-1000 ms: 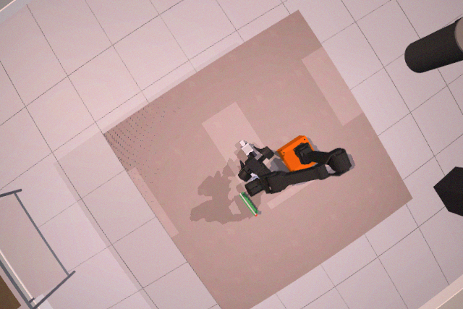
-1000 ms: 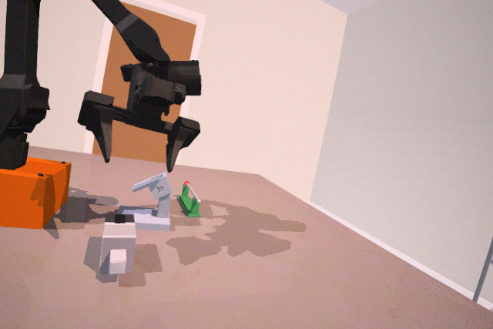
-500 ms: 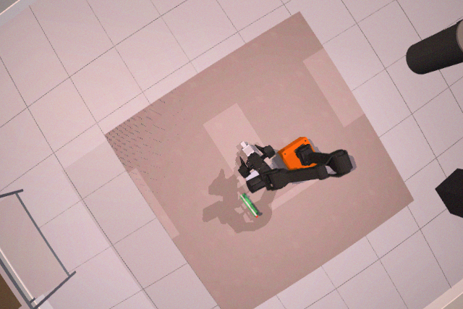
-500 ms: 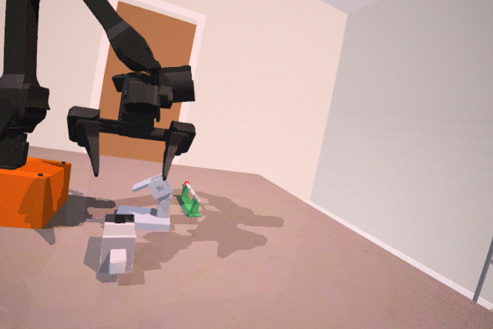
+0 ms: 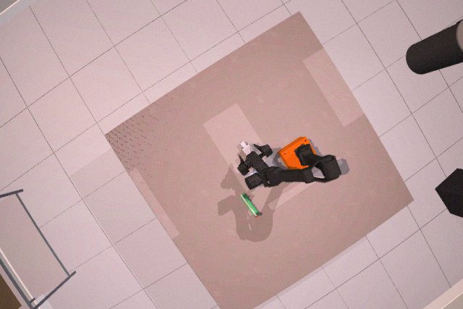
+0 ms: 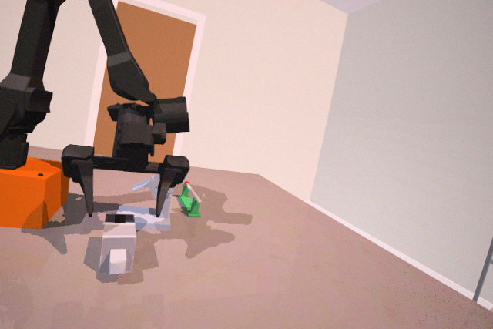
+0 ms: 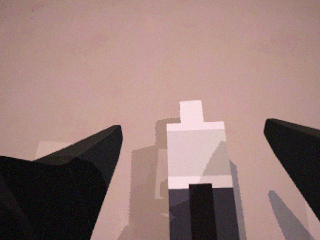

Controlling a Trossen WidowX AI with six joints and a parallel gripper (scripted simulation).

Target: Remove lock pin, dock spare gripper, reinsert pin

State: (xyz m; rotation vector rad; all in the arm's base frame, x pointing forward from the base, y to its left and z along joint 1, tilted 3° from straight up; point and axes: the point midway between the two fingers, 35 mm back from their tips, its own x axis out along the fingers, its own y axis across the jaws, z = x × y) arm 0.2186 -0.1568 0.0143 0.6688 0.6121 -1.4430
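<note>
The spare gripper lies 50 mm below my gripper tip, 10 mm to the left of it and 10 mm behind it. Round my gripper tip: green cradle (260 mm to the left, 170 mm ahead, 60 mm below); grey mount (160 mm to the left, 60 mm ahead, 30 mm below).
</note>
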